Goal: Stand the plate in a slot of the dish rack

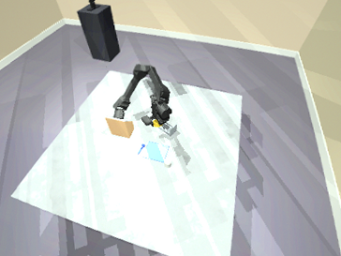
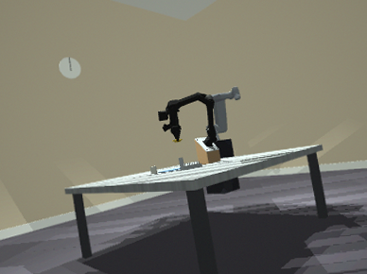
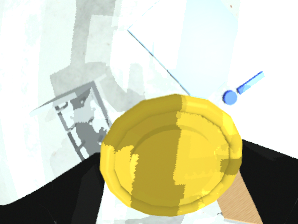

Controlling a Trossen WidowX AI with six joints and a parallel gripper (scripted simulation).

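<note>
Right now my gripper tip is 170 mm above the grey dish rack, 120 mm to the right of it and 20 mm short of it. Round my gripper tip: light blue mat: 190 mm below, 90 mm to the right, 10 mm ahead; then yellow plate: 10 mm above; then blue spoon: 190 mm below, 100 mm to the right, 90 mm behind.
</note>
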